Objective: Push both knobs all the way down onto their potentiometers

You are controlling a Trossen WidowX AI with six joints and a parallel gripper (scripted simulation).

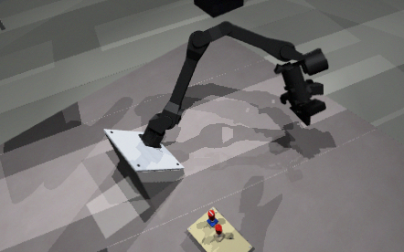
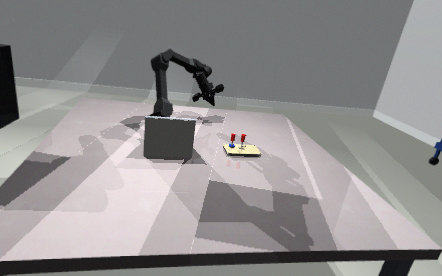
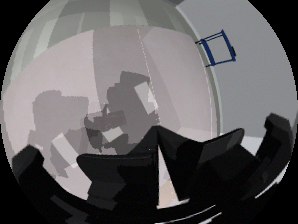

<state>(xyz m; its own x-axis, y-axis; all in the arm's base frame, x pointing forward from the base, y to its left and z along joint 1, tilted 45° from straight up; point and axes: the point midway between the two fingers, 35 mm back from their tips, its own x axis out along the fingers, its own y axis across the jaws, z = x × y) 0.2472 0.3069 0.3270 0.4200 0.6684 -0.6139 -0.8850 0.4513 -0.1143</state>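
The red knob is 120 mm ahead of my gripper tip, 430 mm to the right of it and 10 mm below it.
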